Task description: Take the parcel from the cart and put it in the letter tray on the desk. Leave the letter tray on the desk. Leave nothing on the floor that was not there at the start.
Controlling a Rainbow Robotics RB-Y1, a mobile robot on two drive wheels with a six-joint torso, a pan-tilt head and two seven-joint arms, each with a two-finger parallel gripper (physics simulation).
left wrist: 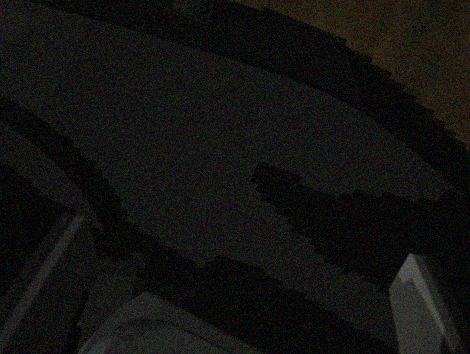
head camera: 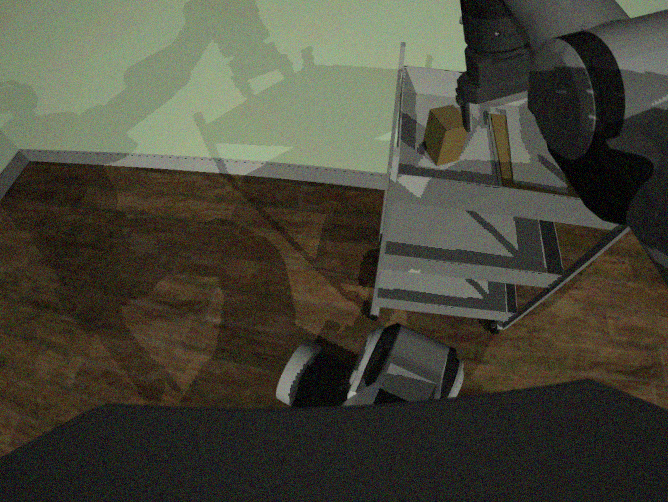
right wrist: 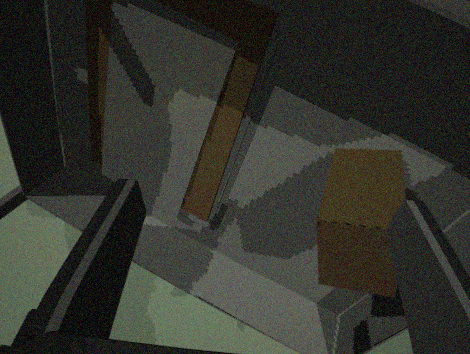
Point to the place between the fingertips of my right gripper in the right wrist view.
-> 267,206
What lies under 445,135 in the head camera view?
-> A brown parcel.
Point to a brown parcel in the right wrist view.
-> At 365,187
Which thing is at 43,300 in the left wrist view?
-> My left gripper.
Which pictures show my right gripper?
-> The head camera view and the right wrist view only.
